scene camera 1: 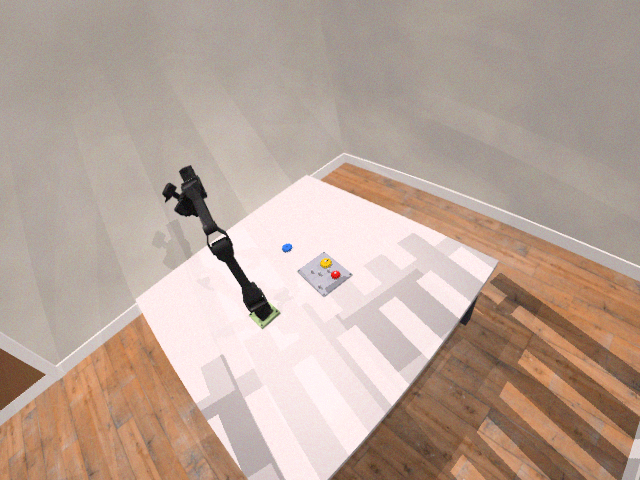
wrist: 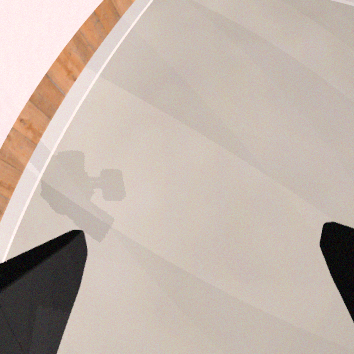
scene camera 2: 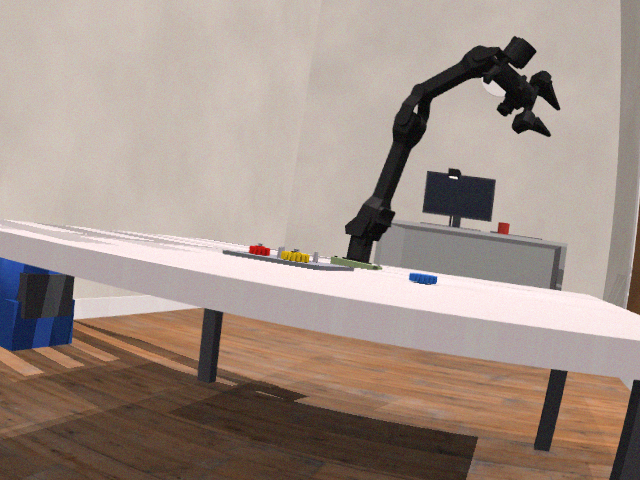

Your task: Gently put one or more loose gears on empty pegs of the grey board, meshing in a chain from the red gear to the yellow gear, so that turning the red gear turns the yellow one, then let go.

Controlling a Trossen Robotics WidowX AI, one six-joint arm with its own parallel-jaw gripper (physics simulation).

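Where they show: gripper, fingertip midpoint: (scene camera 1: 174, 207) (wrist: 207, 240) (scene camera 2: 554, 122); arm's base at its link origin: (scene camera 1: 264, 312) (scene camera 2: 357, 261).
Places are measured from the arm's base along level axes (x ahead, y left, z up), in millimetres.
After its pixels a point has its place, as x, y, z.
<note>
The grey board (scene camera 1: 309, 278) {256, -38, -5} (scene camera 2: 336, 267) {343, 30, -7} lies flat on the table. The red gear (scene camera 1: 335, 274) {330, -136, 12} (scene camera 2: 259, 250) {353, -125, 4} and the yellow gear (scene camera 1: 325, 262) {360, -51, 13} (scene camera 2: 295, 256) {388, -39, 4} sit on it, near each other. Several bare pegs stand on the board; one peg (scene camera 2: 315, 256) {295, -27, 7} shows beside the yellow gear. A blue gear (scene camera 1: 286, 248) {327, 188, 6} (scene camera 2: 422, 279) {364, 199, -5} lies loose on the table, apart from the board. My gripper (scene camera 2: 554, 122) {12, 459, 411} (wrist: 207, 240) {12, 459, 411} is open and empty, raised high above the table and well away from the gears and board. No gear shows in the wrist view.
The white table (scene camera 1: 279, 372) {-147, -246, -13} (scene camera 2: 361, 315) {866, 185, -28} carries the arm on a green base plate (scene camera 1: 263, 324) {-42, -43, 1} (scene camera 2: 343, 262) {49, -23, -5}. A grey cabinet (scene camera 2: 423, 258) with a monitor (scene camera 2: 459, 196) and a red cup (scene camera 2: 503, 228) stands behind. A blue object (scene camera 2: 36, 330) stands beyond the table at the left in scene camera 2.
</note>
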